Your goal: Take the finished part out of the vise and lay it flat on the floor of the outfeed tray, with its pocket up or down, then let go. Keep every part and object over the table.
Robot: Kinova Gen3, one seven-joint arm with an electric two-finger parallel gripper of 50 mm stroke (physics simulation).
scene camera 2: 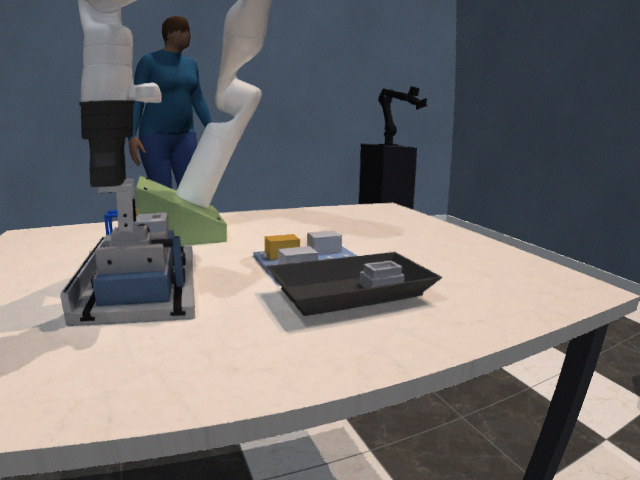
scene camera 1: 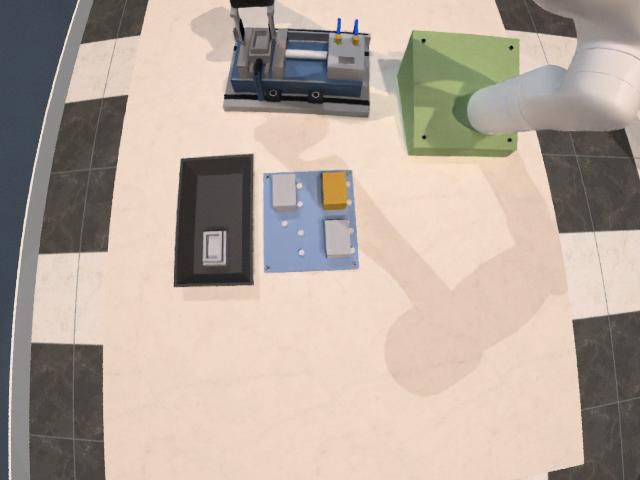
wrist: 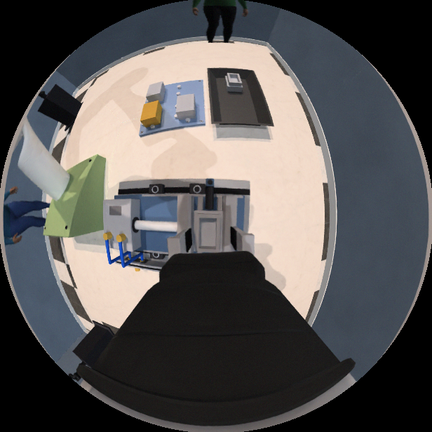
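Where they show: gripper, between the fingertips: [scene camera 2: 127, 225] [scene camera 1: 257, 35]; arm's base, origin of its link: [scene camera 2: 191, 200] [scene camera 1: 488, 111].
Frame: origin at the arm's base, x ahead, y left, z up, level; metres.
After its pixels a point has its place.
The grey finished part [scene camera 1: 260, 42] {x 0.429, y -0.169, z 0.029 m} [scene camera 2: 129, 235] {x 0.444, y -0.166, z 0.037 m} [wrist: 208, 233] sits between the jaws of the blue and grey vise [scene camera 1: 305, 69] {x 0.347, y -0.127, z -0.012 m} [scene camera 2: 132, 288] {x 0.489, y -0.171, z -0.028 m} [wrist: 160, 202], its rectangular pocket facing up. My gripper [scene camera 1: 256, 38] {x 0.433, y -0.168, z 0.049 m} [scene camera 2: 125, 227] {x 0.433, y -0.168, z 0.049 m} [wrist: 210, 235] points down over the vise and is open. In the wrist view its fingertips stand on opposite sides of the part, with a gap on each side. Their exact height against the part is hard to tell. The black outfeed tray [scene camera 1: 219, 196] {x 0.533, y 0.106, z -0.060 m} [scene camera 2: 320, 276] {x 0.484, y 0.126, z -0.051 m} [wrist: 240, 107] holds another grey part [scene camera 1: 214, 248] {x 0.540, y 0.210, z -0.039 m} [scene camera 2: 382, 274] {x 0.556, y 0.198, z -0.034 m} [wrist: 233, 81], pocket up, near one end.
A blue plate [scene camera 1: 279, 258] {x 0.429, y 0.234, z -0.064 m} [wrist: 195, 90] beside the tray carries two grey blocks and an orange block [scene camera 1: 334, 190] {x 0.320, y 0.130, z -0.028 m} [scene camera 2: 281, 246] {x 0.339, y 0.115, z -0.039 m} [wrist: 151, 113]. A dark blue handle [scene camera 1: 258, 82] {x 0.439, y -0.089, z 0.008 m} [scene camera 2: 178, 260] {x 0.447, y -0.095, z -0.009 m} [wrist: 210, 195] rises at the vise's tray side. The green base [scene camera 1: 444, 118] {x 0.093, y 0.009, z -0.008 m} [wrist: 82, 200] stands beyond the vise's blue hoses.
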